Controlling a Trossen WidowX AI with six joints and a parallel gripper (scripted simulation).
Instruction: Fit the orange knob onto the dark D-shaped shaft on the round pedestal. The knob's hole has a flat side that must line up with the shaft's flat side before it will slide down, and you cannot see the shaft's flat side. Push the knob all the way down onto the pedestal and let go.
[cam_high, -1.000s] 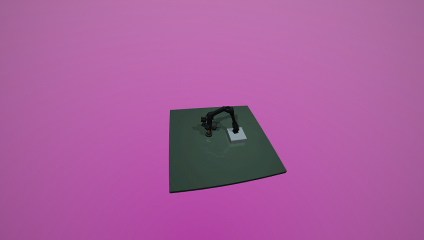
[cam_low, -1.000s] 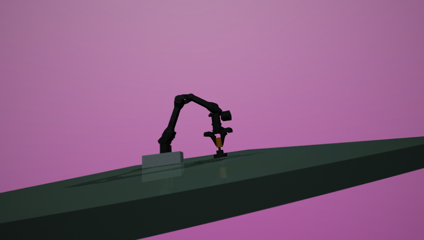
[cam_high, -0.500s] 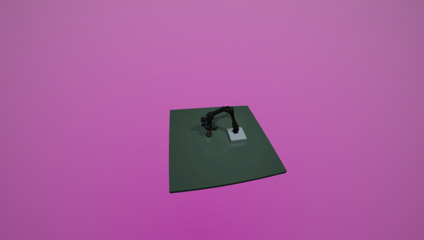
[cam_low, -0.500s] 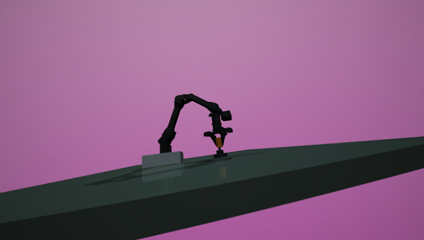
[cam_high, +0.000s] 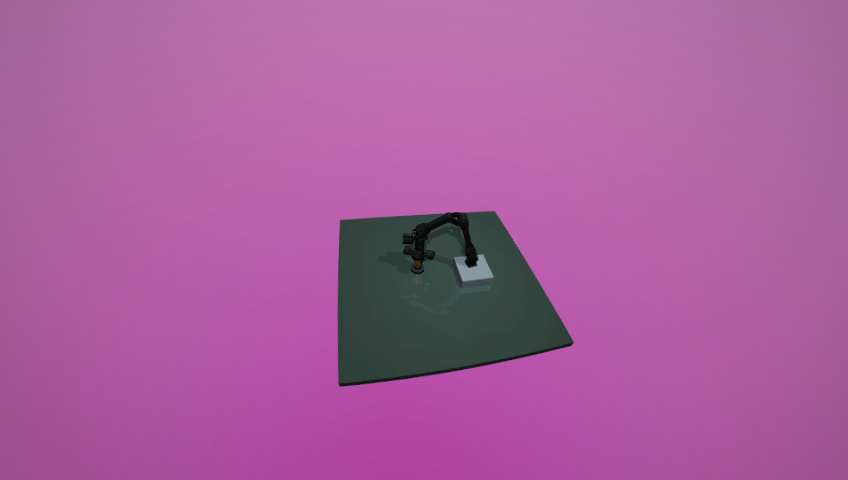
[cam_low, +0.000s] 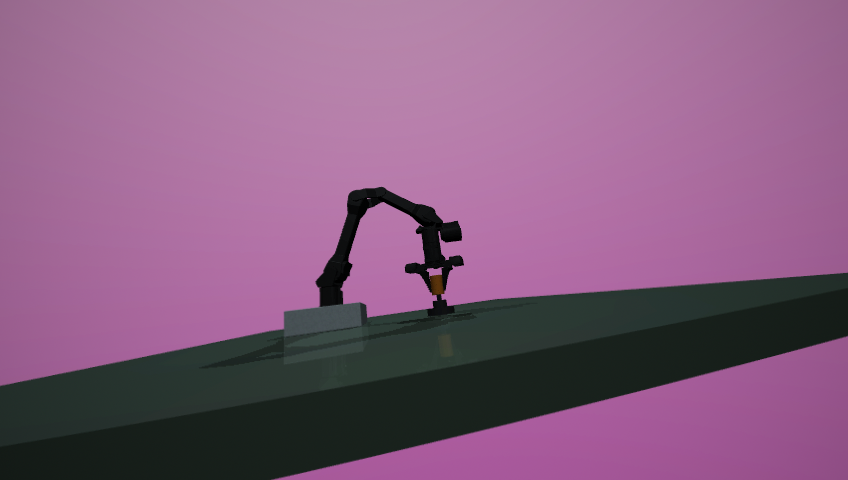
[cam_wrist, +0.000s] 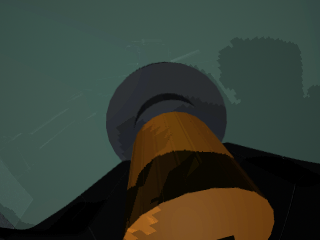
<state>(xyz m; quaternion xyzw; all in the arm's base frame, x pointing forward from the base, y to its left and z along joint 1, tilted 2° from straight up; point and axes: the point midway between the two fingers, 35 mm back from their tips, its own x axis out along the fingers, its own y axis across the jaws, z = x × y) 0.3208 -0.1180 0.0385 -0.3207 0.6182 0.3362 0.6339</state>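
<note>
The round dark pedestal is 40 mm below my gripper tip. Also, from my gripper tip: orange knob 20 mm above.
</note>
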